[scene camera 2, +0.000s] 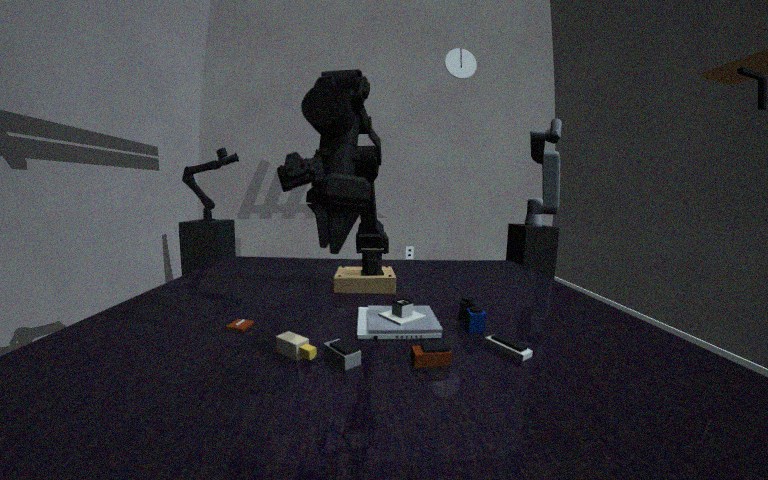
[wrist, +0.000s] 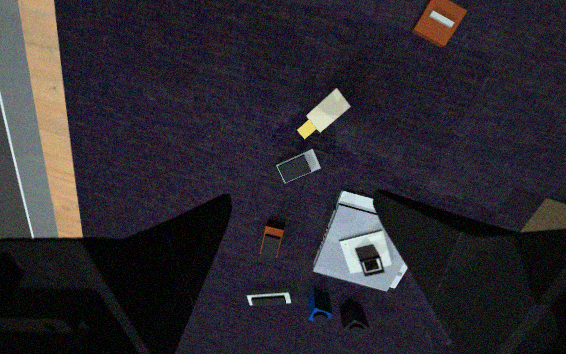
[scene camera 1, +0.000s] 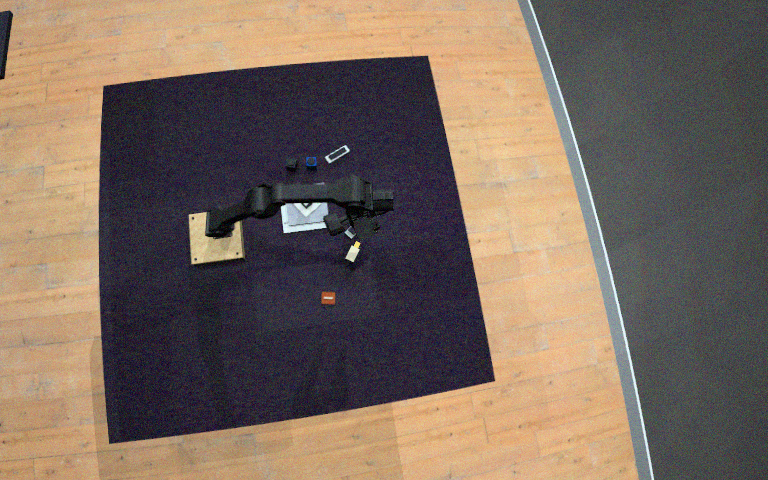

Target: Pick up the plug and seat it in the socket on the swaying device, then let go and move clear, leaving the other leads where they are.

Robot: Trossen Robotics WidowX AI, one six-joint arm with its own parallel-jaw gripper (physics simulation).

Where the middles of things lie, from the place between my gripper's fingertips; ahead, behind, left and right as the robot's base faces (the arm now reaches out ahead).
The grey connector block [scene camera 2: 344, 354] lies 2 cm to the left of my hand and 17 cm below it. Round my hand: device [scene camera 2: 402, 320] 16 cm behind, 12 cm to the left, 15 cm below; orange-black connector block [scene camera 2: 430, 354] 1 cm ahead, 16 cm to the left, 17 cm below; plug [scene camera 2: 292, 345] 2 cm behind, 6 cm to the right, 17 cm below.
